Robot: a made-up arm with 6 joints.
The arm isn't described. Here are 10 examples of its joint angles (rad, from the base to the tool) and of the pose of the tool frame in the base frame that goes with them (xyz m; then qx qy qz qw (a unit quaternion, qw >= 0)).
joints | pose
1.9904 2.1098 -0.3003 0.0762 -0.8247 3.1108 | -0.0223 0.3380 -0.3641 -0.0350 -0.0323 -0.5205 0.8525
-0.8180 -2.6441 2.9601 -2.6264 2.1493 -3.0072 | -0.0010 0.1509 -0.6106 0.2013 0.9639 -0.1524 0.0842
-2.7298 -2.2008 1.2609 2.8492 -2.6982 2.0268 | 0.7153 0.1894 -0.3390 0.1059 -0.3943 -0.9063 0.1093
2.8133 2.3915 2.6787 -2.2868 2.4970 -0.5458 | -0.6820 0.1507 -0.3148 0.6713 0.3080 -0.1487 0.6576
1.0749 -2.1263 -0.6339 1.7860 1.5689 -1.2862 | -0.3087 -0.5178 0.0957 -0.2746 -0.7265 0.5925 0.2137
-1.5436 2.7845 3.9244 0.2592 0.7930 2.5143 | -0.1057 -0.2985 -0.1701 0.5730 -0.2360 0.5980 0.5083
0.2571 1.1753 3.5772 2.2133 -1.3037 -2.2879 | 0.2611 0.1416 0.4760 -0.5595 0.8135 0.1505 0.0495
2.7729 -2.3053 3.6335 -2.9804 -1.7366 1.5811 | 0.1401 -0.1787 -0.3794 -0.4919 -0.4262 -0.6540 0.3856
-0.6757 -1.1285 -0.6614 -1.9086 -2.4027 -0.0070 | -0.1696 0.1860 0.4112 0.2642 0.4149 0.6526 0.5764
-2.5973 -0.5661 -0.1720 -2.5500 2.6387 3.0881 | 0.0892 -0.0602 0.6809 -0.8212 -0.2341 0.4842 0.1909
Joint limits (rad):
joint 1: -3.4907..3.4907
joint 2: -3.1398..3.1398
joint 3: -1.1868..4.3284
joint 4: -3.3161..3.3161
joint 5: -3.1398..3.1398
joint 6: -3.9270..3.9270
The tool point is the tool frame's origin. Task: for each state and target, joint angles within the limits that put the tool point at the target. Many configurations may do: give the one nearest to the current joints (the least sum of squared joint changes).
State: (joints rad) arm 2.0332 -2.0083 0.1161 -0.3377 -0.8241 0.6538
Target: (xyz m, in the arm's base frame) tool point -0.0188 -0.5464 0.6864
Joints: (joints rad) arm 1.3234 -1.0803 0.5946 -0.1914 -0.8241 0.6538
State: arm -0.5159 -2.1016 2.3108 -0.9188 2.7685 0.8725
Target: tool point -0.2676 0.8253 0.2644
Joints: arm -1.3340 -1.3026 2.2720 -0.9702 2.7685 0.8725
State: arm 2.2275 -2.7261 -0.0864 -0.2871 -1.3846 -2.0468
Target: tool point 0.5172 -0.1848 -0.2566
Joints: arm 2.5866 -2.6210 0.1010 -0.1939 -1.3846 -2.0468
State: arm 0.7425 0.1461 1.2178 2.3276 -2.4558 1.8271
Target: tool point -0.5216 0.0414 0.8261
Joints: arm 0.0802 -0.5022 1.7032 2.3543 -2.4558 1.8271
